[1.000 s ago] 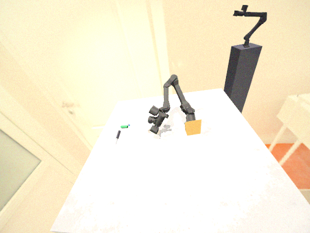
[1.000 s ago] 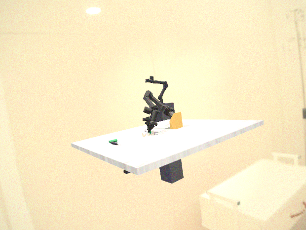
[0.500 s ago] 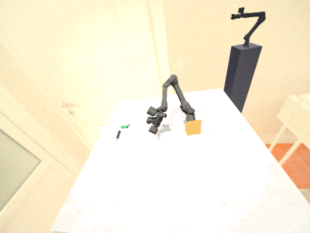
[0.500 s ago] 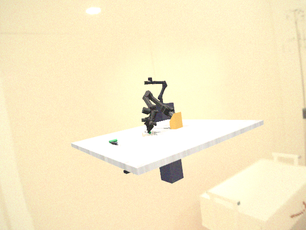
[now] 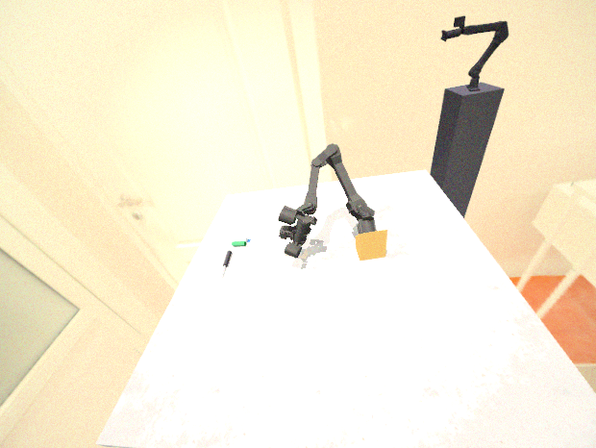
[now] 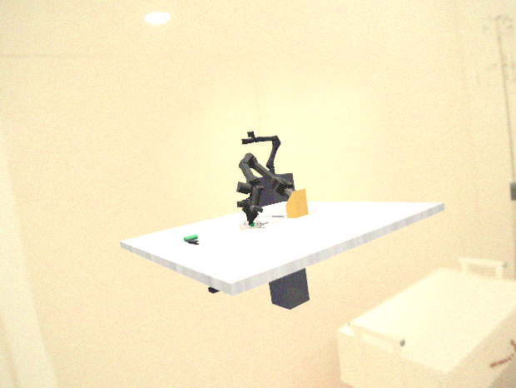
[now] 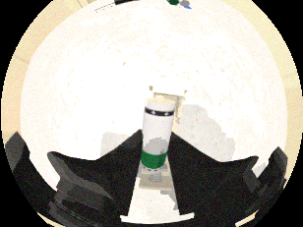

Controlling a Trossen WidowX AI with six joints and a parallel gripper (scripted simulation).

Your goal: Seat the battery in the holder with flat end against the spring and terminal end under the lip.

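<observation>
Now: the battery 1 cm above my gripper tip. Also, from my gripper tip: screwdriver 33 cm ahead, 2 cm to the left, 1 cm below.
</observation>
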